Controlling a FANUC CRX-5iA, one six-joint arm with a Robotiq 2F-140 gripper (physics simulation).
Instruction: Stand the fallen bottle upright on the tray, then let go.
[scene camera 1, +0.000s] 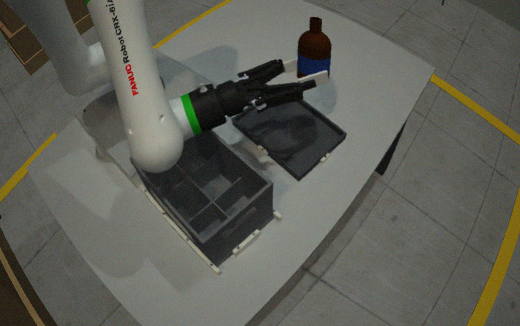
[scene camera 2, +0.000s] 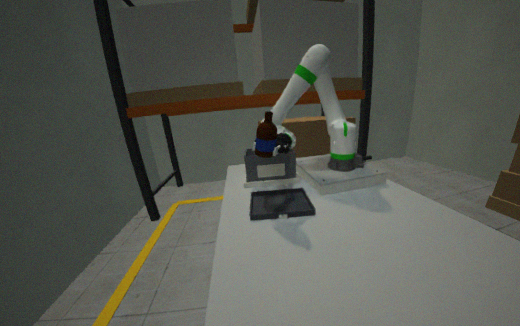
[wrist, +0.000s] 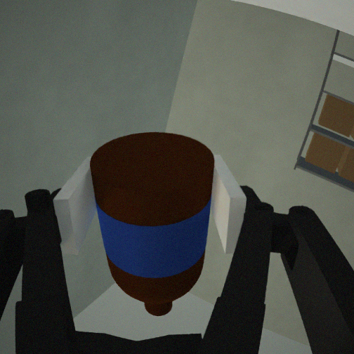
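Seen in the pictures: gripper, fingertip midpoint: (scene camera 1: 319, 67) (scene camera 2: 263, 149); arm's base at its link origin: (scene camera 2: 341, 166).
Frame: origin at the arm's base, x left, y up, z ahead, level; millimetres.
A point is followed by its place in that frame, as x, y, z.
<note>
The brown bottle (scene camera 1: 314, 45) @[242, 281, 445] (scene camera 2: 266, 131) @[302, 263, 432] (wrist: 154, 245) with a blue label is in the air, about upright, neck up. In the wrist view its round base is at the top and its neck points down the picture. My gripper (scene camera 1: 308, 71) @[267, 196, 444] (wrist: 153, 176) is shut on the bottle, with a white pad on each side near its lower body. The dark, shallow tray (scene camera 1: 300, 162) @[177, -59, 482] (scene camera 2: 301, 202) @[237, -59, 297] lies flat on the table, lower than the bottle and apart from it. The tray does not show in the wrist view.
A dark crate with compartments (scene camera 1: 260, 212) @[-16, 29, 542] (scene camera 2: 250, 167) @[20, 47, 515] stands beside the tray, towards the arm. Small pale blocks lie at the edges of the tray and crate. The arm's base stands on a pale platform (scene camera 2: 345, 185) @[170, -33, 64]. The white table (scene camera 1: 385, 100) @[552, -65, 520] (scene camera 2: 350, 260) @[546, -64, 240] carries them.
</note>
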